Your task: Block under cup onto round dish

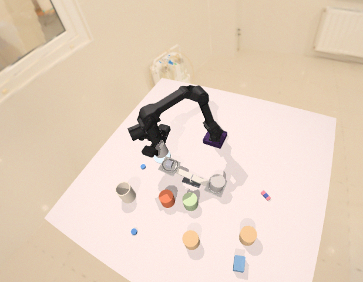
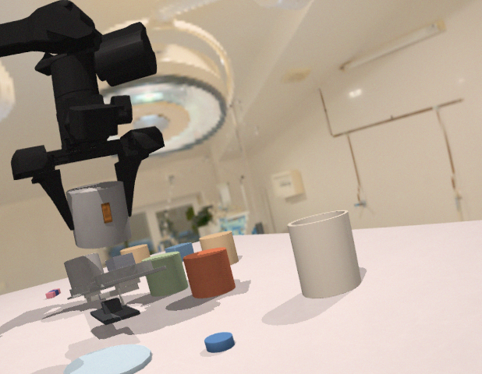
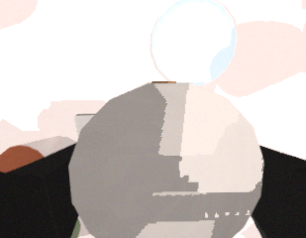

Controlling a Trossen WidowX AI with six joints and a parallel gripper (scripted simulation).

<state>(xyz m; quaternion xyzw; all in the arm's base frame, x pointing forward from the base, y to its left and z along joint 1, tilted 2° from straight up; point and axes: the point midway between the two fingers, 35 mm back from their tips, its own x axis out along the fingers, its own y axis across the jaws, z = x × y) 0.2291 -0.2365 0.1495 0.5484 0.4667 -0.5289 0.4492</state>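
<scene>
Right now my gripper tip is 6 cm above the grey block, 5 cm to the right of it and 3 cm short of it. From my gripper tip the other things lie so: pale blue round dish: 15 cm below, 6 cm behind, 5 cm to the right; cream cup: 22 cm ahead, 13 cm to the right, 11 cm below; red cylinder: 20 cm ahead, 11 cm below, 10 cm to the left.
</scene>
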